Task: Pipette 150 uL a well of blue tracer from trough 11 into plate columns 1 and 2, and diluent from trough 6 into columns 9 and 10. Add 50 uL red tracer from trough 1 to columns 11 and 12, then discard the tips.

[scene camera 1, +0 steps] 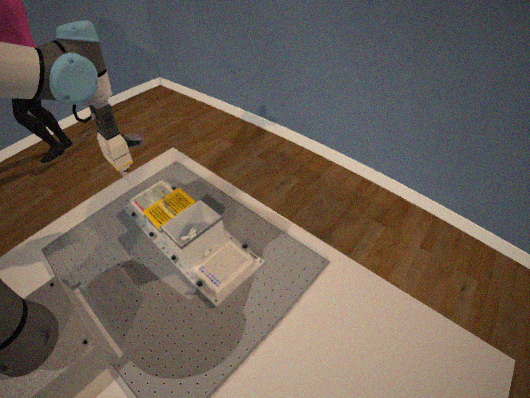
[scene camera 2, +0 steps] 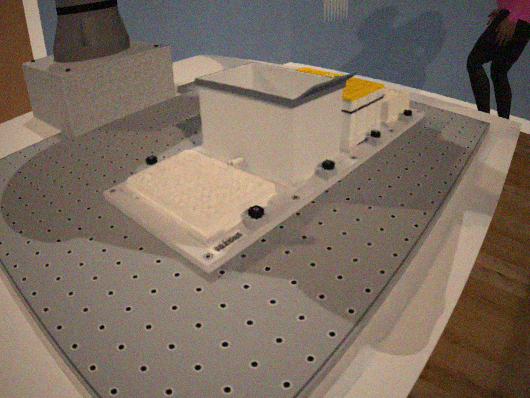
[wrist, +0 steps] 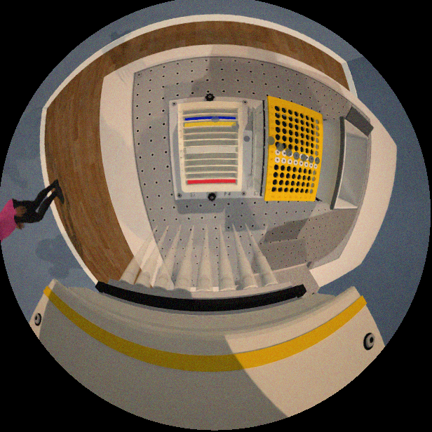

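Observation:
My pipetting head (scene camera 1: 125,170) (wrist: 206,228) carries a row of long pale tips. It hangs in the air beside the trough block (scene camera 1: 131,201) (scene camera 2: 397,106) (wrist: 182,170), apart from it, near the table's far left edge in scene camera 1. Blue (wrist: 192,119) and red (wrist: 211,181) fill narrow troughs near opposite ends of the block; a pale trough (wrist: 210,149) lies midway. Liquid inside the tips cannot be made out. The well plate (scene camera 1: 227,265) (scene camera 2: 200,192) shows blue wells (scene camera 1: 210,276) along one side; other colours cannot be read.
The yellow tip rack (scene camera 1: 159,212) (scene camera 2: 362,89) (wrist: 268,192) holds two lines of white tips among dark holes. The tall open waste bin (scene camera 1: 200,240) (scene camera 2: 245,120) (wrist: 325,170) stands between rack and plate, with loose tips (scene camera 1: 190,234) inside. Black knobs edge the base. A person (wrist: 30,210) stands beyond the table.

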